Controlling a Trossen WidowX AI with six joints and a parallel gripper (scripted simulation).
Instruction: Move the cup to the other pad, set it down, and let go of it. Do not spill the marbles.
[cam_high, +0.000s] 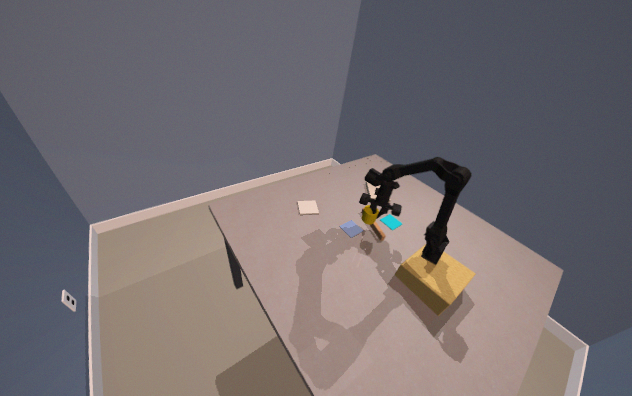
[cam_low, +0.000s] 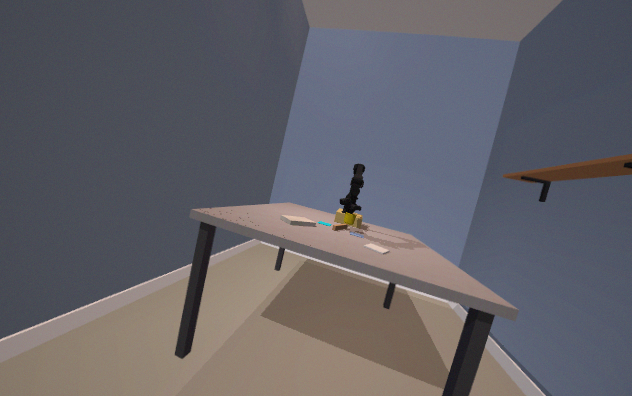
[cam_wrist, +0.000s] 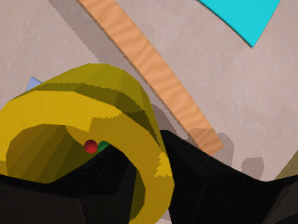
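My gripper tip is 50 mm past the teal pad, 140 mm to the left of it and 90 mm above it. From my gripper tip the other things lie so: wooden bar: 10 mm ahead, 30 mm to the right, 80 mm below; then yellow cup: 20 mm ahead, 10 mm to the left; then light blue pad: 70 mm ahead, 70 mm to the left, 90 mm below.
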